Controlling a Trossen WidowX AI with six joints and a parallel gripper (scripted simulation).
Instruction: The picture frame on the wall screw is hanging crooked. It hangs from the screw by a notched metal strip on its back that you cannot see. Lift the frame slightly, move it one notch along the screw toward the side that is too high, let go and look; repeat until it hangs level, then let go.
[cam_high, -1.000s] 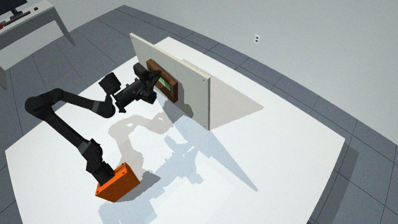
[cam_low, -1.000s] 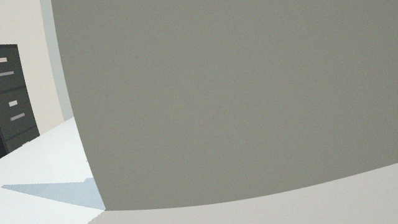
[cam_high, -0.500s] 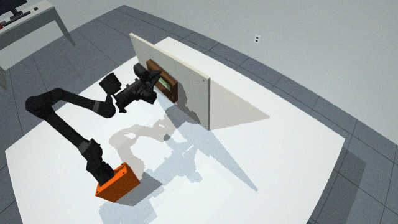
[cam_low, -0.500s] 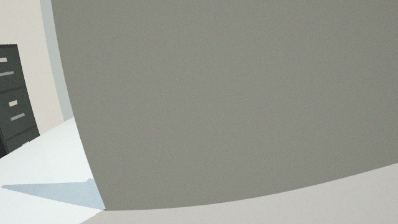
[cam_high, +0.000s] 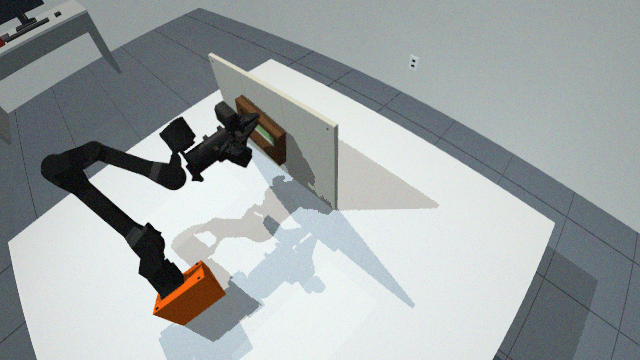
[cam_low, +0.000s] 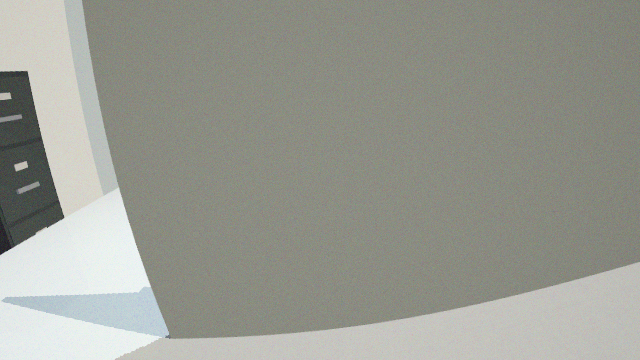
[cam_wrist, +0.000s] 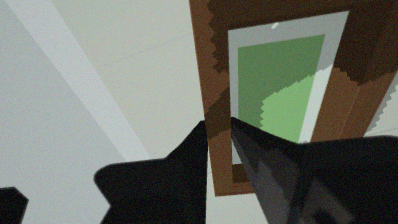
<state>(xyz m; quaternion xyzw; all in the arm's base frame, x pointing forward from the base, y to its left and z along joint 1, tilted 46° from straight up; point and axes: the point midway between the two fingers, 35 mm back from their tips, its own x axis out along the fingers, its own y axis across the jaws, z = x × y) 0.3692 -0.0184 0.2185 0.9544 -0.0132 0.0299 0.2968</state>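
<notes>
Right now my gripper tip is 10 mm short of the brown wooden picture frame, 10 mm to the right of it and 50 mm above it. The rest, counted from my gripper tip: cream wall board: 20 mm ahead, 10 mm to the left, 70 mm below.
</notes>
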